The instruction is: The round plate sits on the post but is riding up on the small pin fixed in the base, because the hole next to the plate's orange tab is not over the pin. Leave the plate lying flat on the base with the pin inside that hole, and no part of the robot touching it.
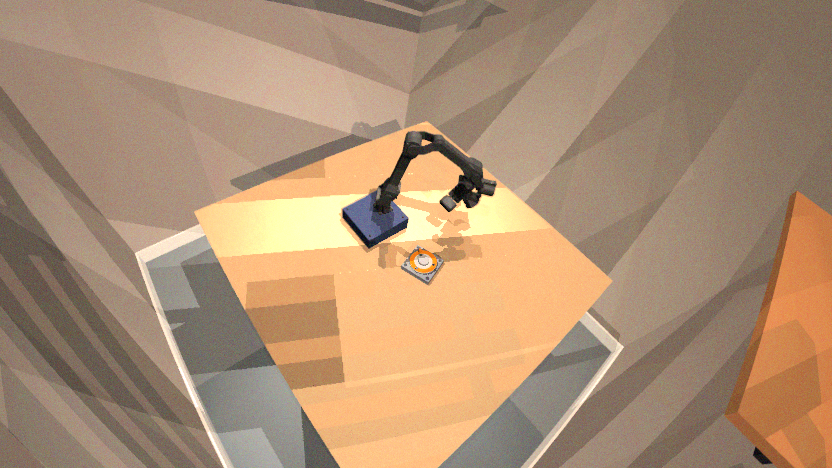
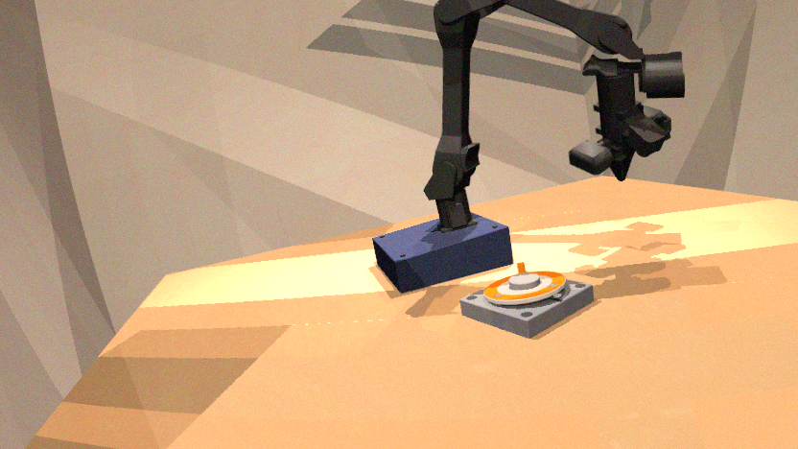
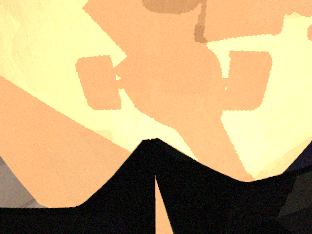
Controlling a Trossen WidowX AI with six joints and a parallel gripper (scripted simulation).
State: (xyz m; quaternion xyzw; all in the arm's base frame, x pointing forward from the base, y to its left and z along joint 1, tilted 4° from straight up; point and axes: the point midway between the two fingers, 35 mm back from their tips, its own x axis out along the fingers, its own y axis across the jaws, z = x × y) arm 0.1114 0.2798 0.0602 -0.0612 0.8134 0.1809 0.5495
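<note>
Right now my gripper tip is 24 cm to the left of the round plate, 17 cm short of it and 7 cm above it. From my gripper tip the other things lie so: grey square base (25 cm to the right, 19 cm ahead, 8 cm below).
</note>
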